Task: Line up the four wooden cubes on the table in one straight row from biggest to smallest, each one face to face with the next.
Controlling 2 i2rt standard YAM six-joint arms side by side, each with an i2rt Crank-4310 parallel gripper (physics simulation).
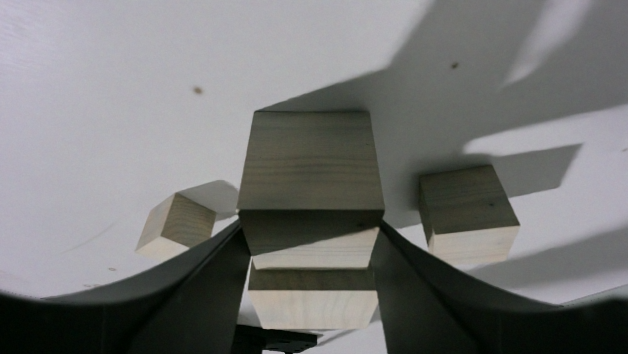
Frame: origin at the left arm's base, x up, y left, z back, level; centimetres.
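Seen in the pictures: right gripper, between the fingertips: (311, 219); right arm's base, origin of its link: (240, 332).
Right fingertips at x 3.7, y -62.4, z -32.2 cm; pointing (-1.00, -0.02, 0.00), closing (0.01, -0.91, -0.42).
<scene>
Offsets run from my right fingertips to a thing's top centre. Level surfaces: height alone.
My right gripper (311, 219) is shut on a wooden cube {dy +0.2, dx +1.6, dz -0.5 cm} (311, 162), a finger at each side. This cube is upright, its lower edge at or very near the table. Directly beyond it, squared with it, a taller, larger wooden cube {dy -2.3, dx +2.5, dz +4.6 cm} (313, 308) shows above its top; they look face to face or almost, but a narrow gap cannot be ruled out. A smaller cube {dy -8.5, dx +0.1, dz -1.1 cm} (467, 202) stands apart at the right, slightly turned. The smallest-looking cube {dy +5.4, dx -0.7, dz +7.9 cm} (189, 220) stands apart at the left, turned cornerwise, partly behind a finger. The left gripper cannot be made out.
The cubes are on a white table {dx -3.7 cm} (125, 125) with small brown specks. A black object (292, 341) shows at the bottom edge beyond the larger cube, mostly cut off. Broad shadows cross the table at the upper right. A table edge shows at the lower right.
</scene>
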